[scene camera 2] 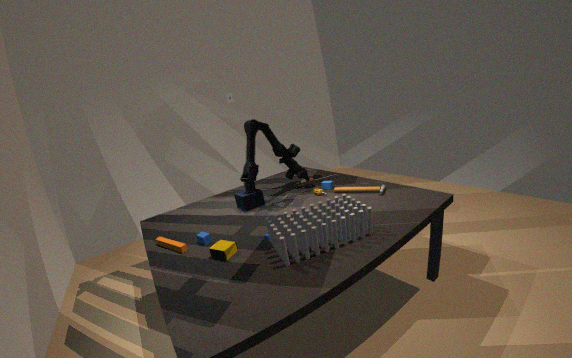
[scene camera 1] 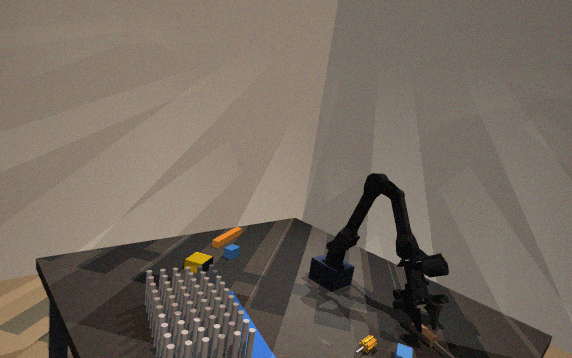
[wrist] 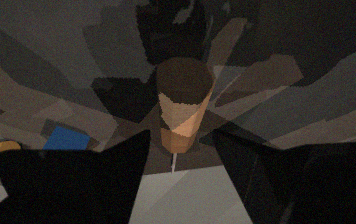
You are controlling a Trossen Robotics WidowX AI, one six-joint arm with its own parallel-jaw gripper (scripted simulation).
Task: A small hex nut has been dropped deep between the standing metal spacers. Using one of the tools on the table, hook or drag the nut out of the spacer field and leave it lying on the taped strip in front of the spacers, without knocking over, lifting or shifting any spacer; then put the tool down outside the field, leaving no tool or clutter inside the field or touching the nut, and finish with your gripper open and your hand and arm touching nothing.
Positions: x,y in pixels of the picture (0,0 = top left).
Labels:
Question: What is the gripper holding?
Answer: Nothing.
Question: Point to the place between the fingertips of the gripper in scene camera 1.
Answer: At 427,331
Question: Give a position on a blue cube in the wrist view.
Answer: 61,138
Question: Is the gripper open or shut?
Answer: Open.

